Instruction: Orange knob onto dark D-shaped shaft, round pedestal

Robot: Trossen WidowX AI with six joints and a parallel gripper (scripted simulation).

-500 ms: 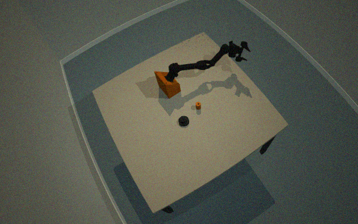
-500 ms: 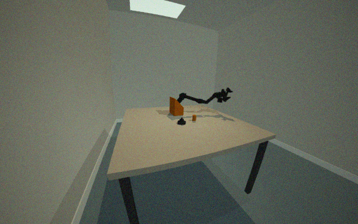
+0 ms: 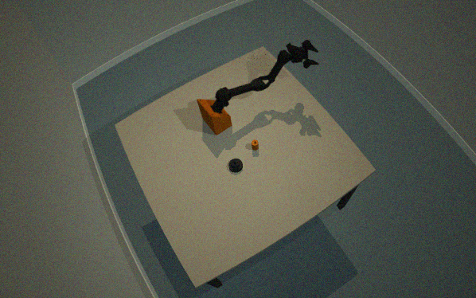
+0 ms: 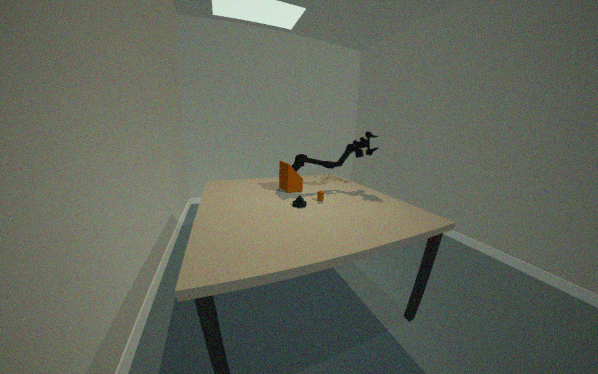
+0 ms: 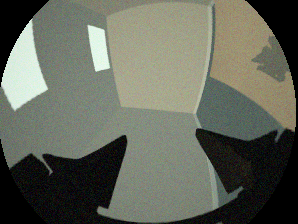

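My gripper tip is 15 cm short of the orange knob, 55 cm to the left of it and 36 cm above it. Also, from my gripper tip: dark round pedestal: 20 cm ahead, 71 cm to the right, 36 cm below.
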